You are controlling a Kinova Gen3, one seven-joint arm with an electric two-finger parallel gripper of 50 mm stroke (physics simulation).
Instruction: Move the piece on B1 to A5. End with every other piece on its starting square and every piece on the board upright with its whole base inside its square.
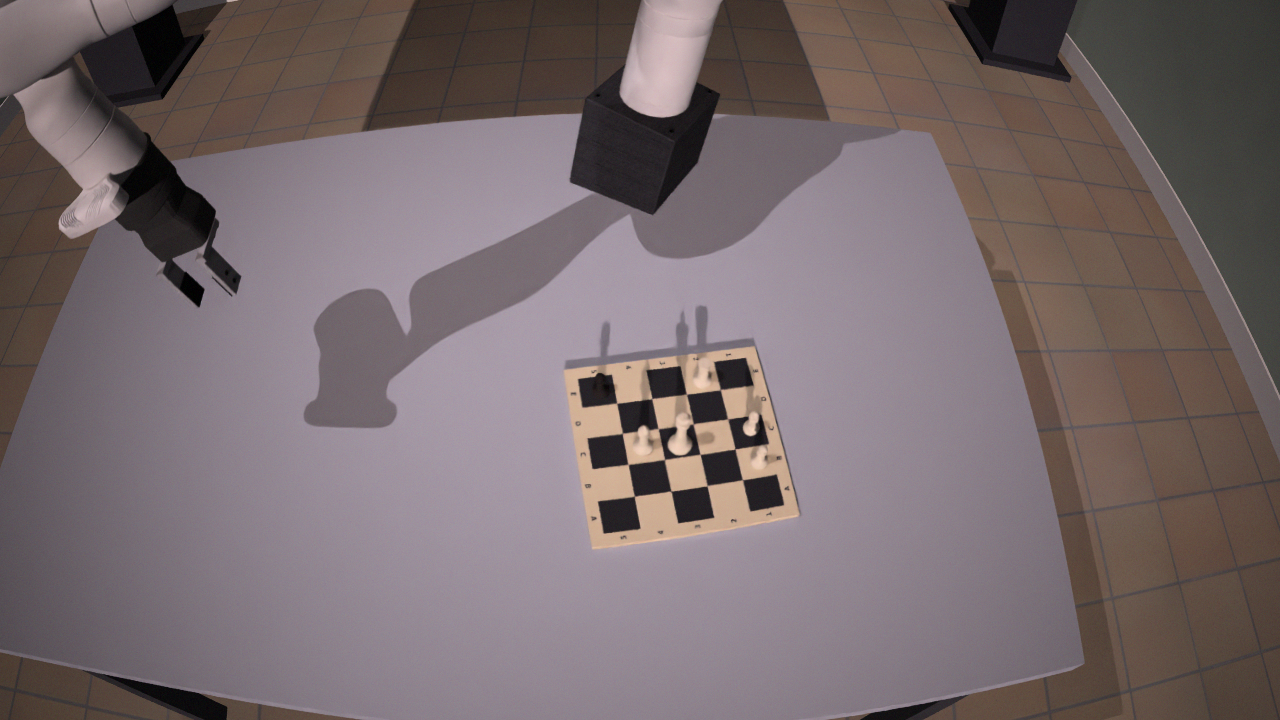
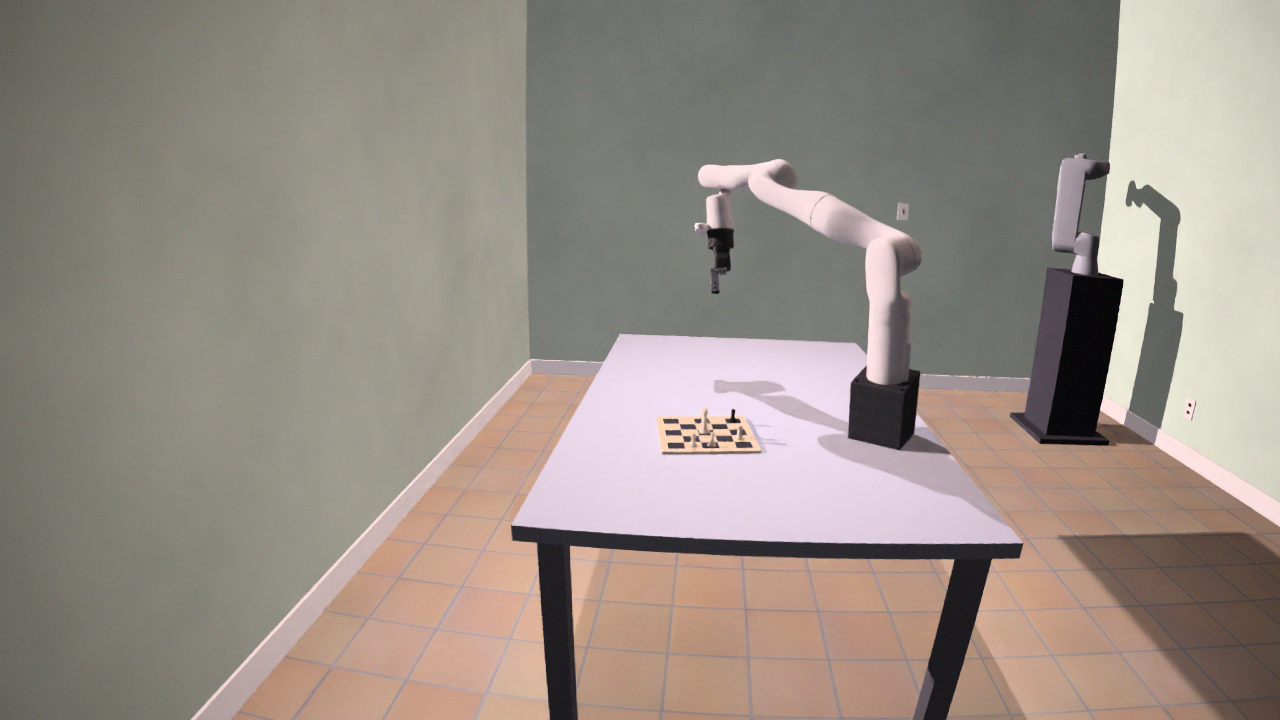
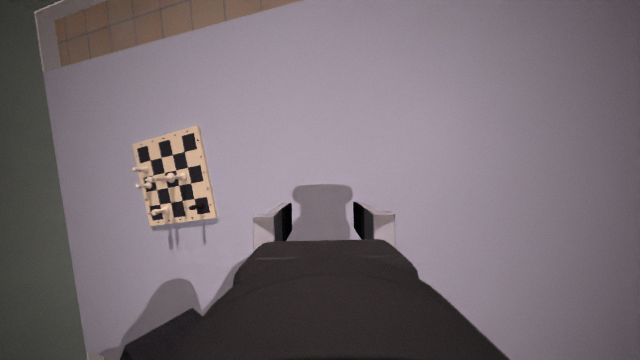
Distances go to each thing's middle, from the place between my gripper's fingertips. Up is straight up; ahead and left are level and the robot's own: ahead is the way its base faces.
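As for the chessboard (image 1: 629, 499), I find it far below my hand, and it is also a long way to the left of my hand.
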